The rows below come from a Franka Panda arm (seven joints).
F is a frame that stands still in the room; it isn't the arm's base.
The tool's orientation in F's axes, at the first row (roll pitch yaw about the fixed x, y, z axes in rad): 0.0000, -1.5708, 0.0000
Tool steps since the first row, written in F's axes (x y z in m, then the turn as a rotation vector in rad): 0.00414, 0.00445, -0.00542, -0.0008, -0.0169, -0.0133; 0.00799, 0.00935, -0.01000, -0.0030, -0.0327, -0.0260; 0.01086, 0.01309, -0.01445, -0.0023, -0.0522, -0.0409; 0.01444, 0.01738, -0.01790, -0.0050, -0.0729, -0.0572; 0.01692, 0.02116, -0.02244, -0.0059, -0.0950, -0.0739; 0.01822, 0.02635, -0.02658, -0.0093, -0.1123, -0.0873; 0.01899, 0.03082, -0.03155, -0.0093, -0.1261, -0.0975; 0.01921, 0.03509, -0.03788, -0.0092, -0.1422, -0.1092; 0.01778, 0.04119, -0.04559, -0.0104, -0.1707, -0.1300; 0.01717, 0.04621, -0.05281, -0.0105, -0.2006, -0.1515; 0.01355, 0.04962, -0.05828, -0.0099, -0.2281, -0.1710
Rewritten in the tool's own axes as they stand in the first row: -0.00542, 0.00445, -0.00414, -0.0133, -0.0169, 0.0008; -0.01000, 0.00935, -0.00799, -0.0260, -0.0327, 0.0030; -0.01445, 0.01309, -0.01086, -0.0409, -0.0522, 0.0023; -0.01790, 0.01738, -0.01444, -0.0572, -0.0729, 0.0050; -0.02244, 0.02116, -0.01692, -0.0739, -0.0950, 0.0059; -0.02658, 0.02635, -0.01822, -0.0873, -0.1123, 0.0093; -0.03155, 0.03082, -0.01899, -0.0975, -0.1261, 0.0093; -0.03788, 0.03509, -0.01921, -0.1092, -0.1422, 0.0092; -0.04559, 0.04119, -0.01778, -0.1300, -0.1707, 0.0104; -0.05281, 0.04621, -0.01717, -0.1515, -0.2006, 0.0105; -0.05828, 0.04962, -0.01355, -0.1710, -0.2281, 0.0099
